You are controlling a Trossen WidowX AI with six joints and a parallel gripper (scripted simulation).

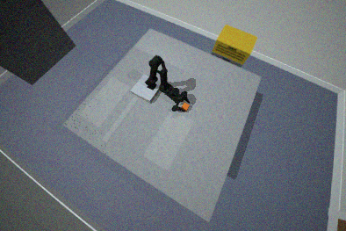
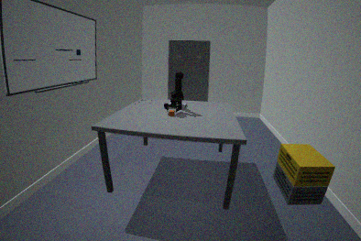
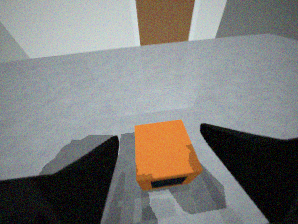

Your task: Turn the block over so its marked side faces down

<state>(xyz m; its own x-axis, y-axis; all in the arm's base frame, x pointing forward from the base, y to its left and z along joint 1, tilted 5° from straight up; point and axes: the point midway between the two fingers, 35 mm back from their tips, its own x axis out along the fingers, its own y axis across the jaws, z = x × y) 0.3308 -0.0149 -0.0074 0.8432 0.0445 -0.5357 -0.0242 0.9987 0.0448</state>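
The small orange block lies 30 mm behind my gripper tip and 20 mm below it.
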